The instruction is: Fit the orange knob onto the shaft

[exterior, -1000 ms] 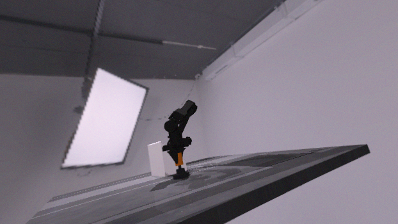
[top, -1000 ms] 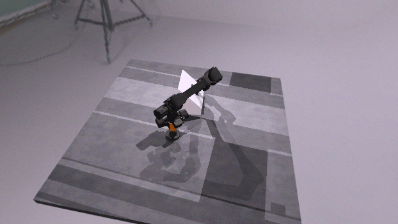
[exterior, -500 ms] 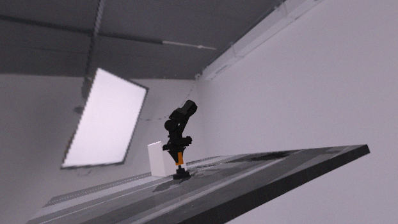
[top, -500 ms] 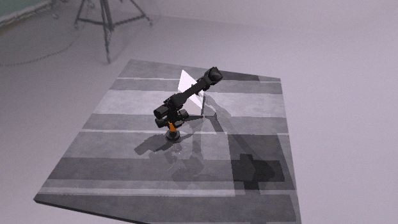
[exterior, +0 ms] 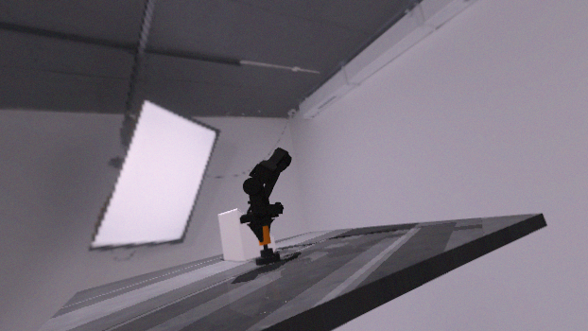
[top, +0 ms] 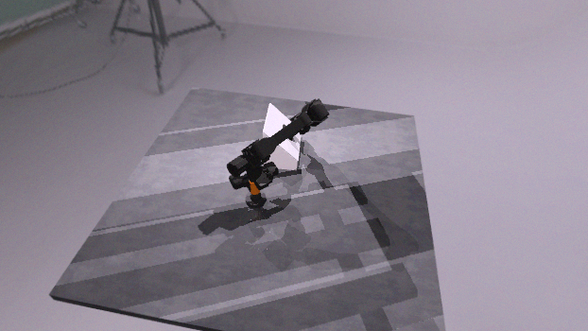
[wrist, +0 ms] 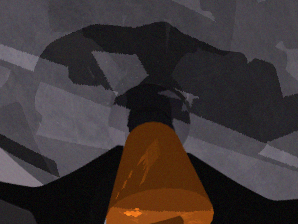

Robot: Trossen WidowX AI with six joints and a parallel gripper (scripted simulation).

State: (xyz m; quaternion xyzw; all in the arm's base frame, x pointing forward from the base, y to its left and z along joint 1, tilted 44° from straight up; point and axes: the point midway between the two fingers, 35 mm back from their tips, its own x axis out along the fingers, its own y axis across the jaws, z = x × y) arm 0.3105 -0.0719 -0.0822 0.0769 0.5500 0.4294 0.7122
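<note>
The orange knob lies 20 mm above my gripper tip. From my gripper tip the other things lie so: dark pedestal (40 mm below).
</note>
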